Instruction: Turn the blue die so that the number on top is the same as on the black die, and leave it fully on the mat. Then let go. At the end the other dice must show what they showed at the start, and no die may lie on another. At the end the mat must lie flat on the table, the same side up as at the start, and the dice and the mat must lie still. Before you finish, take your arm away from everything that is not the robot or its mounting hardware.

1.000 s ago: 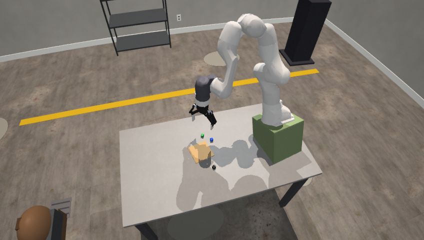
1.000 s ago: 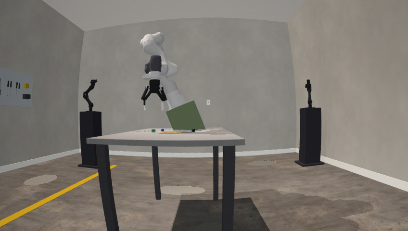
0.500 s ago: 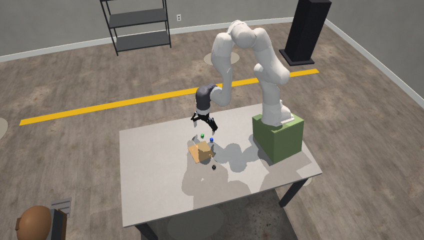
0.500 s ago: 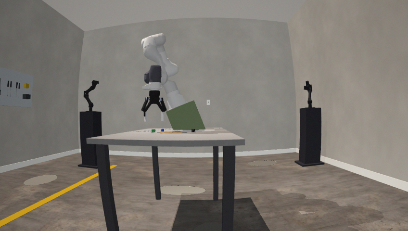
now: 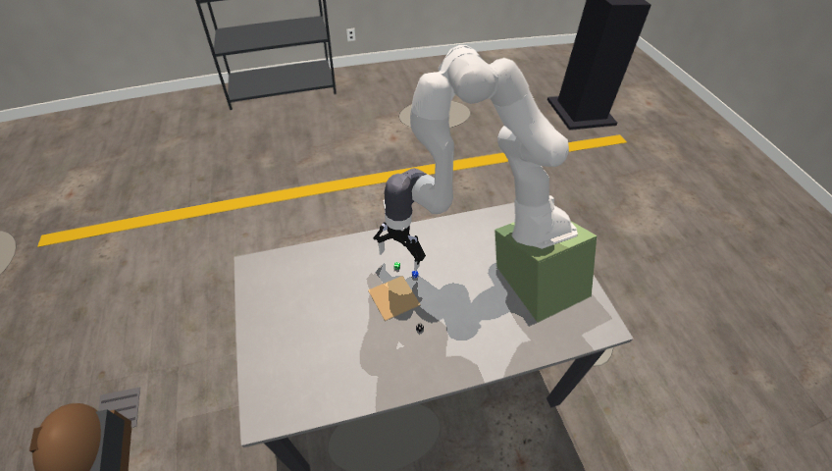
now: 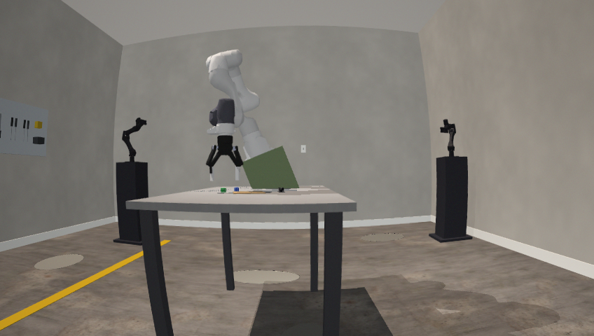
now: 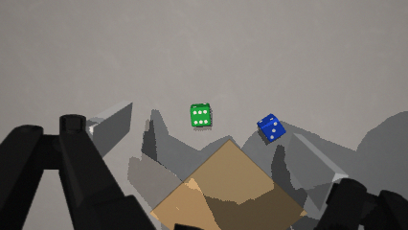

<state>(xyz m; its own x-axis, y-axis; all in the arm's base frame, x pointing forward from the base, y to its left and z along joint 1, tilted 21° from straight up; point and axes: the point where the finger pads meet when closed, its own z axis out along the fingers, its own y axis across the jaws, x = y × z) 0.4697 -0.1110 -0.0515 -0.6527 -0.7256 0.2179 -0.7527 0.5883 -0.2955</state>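
Now: the green die 1 cm ahead of my hand, 1 cm to the right of it and 5 cm below it. Round my hand: mat (4 cm ahead, 12 cm to the left, 6 cm below); then black die (2 cm behind, 26 cm to the left, 5 cm below); then blue die (5 cm behind, 4 cm to the left, 5 cm below).
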